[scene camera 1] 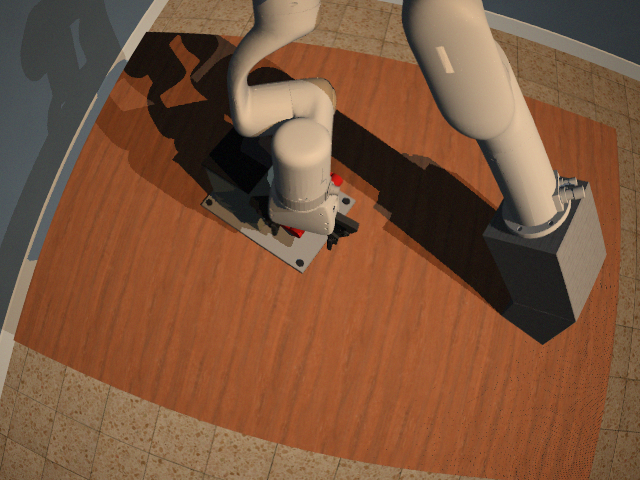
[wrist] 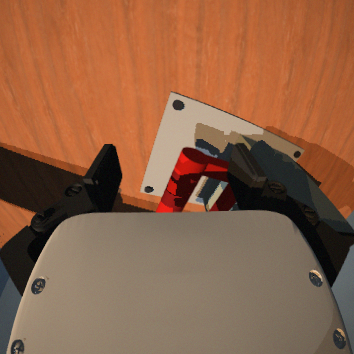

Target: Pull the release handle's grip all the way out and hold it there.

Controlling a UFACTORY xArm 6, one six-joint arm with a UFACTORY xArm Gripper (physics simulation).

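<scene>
The release handle's red grip [scene camera 1: 295,231] [wrist: 180,177] is a thick round bar, partly hidden under the gripper body. A red end [scene camera 1: 337,179] also shows beside the wrist in the scene view. Red arms run from the grip toward the right finger in the wrist view. The handle's light grey base plate [scene camera 1: 302,252] [wrist: 162,132] lies on the table, with a dark block [scene camera 1: 238,161] at its far left end. My gripper [scene camera 1: 302,236] [wrist: 174,158] is open wide. The grip lies between its fingers, nearer the right one, with a visible gap to the left finger.
The wooden table [scene camera 1: 330,351] [wrist: 75,65] lies around the plate. The arm's dark pedestal [scene camera 1: 542,279] stands at the right of the table in the scene view. The arm's shadow falls across the table and part of the plate. A blue-grey wall [scene camera 1: 31,155] rises at the left.
</scene>
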